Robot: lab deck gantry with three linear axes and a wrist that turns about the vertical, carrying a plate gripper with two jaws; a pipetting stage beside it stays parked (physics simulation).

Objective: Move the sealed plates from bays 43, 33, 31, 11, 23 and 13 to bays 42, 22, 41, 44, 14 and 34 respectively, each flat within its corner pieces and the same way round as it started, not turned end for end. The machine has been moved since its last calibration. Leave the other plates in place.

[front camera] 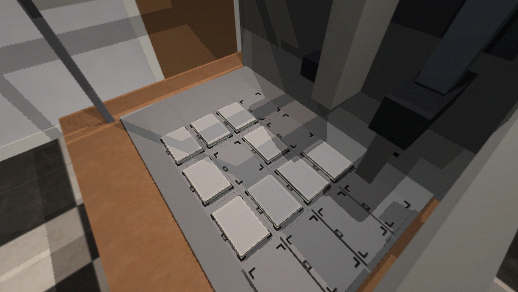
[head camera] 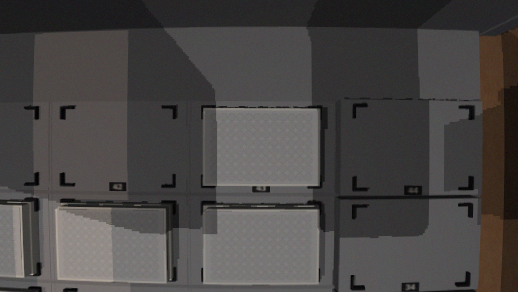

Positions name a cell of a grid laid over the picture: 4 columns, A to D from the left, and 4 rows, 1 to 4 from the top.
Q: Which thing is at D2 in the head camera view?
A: A bay 44.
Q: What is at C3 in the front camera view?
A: My gripper.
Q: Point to a bay 22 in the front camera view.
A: B3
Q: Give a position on a bay 42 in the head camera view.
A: At B2
